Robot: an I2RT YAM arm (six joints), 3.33 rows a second.
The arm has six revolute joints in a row. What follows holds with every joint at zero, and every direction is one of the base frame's.
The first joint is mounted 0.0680 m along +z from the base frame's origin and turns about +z.
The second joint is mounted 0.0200 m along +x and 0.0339 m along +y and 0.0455 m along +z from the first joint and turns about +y.
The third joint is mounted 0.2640 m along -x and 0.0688 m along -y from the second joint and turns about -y.
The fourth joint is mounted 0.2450 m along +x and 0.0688 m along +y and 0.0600 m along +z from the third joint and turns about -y.
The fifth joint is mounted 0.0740 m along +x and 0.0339 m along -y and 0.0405 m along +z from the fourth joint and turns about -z.
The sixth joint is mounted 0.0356 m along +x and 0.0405 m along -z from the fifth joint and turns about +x.
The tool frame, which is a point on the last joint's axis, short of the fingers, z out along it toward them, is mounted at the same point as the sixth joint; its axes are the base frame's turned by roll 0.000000, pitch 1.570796 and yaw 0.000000 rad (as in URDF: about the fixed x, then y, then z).
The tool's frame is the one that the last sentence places.
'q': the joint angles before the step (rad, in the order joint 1, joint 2, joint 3, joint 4, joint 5, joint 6). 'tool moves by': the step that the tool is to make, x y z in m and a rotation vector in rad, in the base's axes. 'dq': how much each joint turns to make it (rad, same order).
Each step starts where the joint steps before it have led.
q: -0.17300, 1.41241, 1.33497, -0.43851, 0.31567, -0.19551
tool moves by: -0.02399, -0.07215, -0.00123, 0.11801, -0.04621, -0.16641
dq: -0.25178, -0.00038, 0.00000, -0.00800, -0.13658, 0.06943
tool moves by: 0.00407, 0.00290, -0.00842, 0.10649, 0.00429, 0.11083
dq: -0.00266, 0.01640, 0.00000, -0.03396, -0.14647, 0.02213
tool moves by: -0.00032, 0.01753, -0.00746, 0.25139, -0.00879, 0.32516
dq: 0.00650, 0.00153, 0.00001, -0.09460, -0.39443, 0.00344
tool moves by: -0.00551, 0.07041, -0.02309, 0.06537, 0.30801, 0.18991
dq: 0.21970, 0.00002, 0.00001, -0.31319, 0.04232, -0.00116
